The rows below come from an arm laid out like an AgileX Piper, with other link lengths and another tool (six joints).
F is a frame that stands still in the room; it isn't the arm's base.
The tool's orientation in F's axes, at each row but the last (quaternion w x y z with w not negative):
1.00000 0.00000 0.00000 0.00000
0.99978 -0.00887 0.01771 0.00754
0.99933 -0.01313 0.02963 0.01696
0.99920 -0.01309 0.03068 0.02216
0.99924 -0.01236 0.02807 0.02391
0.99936 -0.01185 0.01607 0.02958
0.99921 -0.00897 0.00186 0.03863
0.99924 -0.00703 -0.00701 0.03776
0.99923 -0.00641 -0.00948 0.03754
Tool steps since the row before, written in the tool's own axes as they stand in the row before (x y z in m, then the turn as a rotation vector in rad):
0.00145 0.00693 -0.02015 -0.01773 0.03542 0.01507
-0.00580 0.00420 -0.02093 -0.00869 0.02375 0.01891
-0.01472 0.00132 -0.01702 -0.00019 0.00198 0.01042
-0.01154 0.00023 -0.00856 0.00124 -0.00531 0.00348
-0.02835 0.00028 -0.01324 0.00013 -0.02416 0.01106
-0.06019 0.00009 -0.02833 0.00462 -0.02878 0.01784
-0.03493 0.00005 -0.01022 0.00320 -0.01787 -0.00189
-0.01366 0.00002 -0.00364 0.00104 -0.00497 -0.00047
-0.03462 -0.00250 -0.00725 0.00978 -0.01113 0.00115
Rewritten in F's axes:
0.00145 0.00693 -0.02015 -0.01773 0.03542 0.01507
-0.00660 0.00374 -0.02078 -0.00838 0.02396 0.01879
-0.01573 0.00037 -0.01614 0.00035 0.00226 0.01036
-0.01204 -0.00051 -0.00783 0.00169 -0.00515 0.00353
-0.02902 -0.00140 -0.01161 0.00191 -0.02383 0.01160
-0.06095 -0.00414 -0.02633 0.00688 -0.02801 0.01833
-0.03486 -0.00283 -0.01007 0.00456 -0.01760 -0.00159
-0.01357 -0.00106 -0.00382 0.00142 -0.00488 -0.00038
-0.03419 -0.00518 -0.00785 0.01056 -0.01035 0.00148

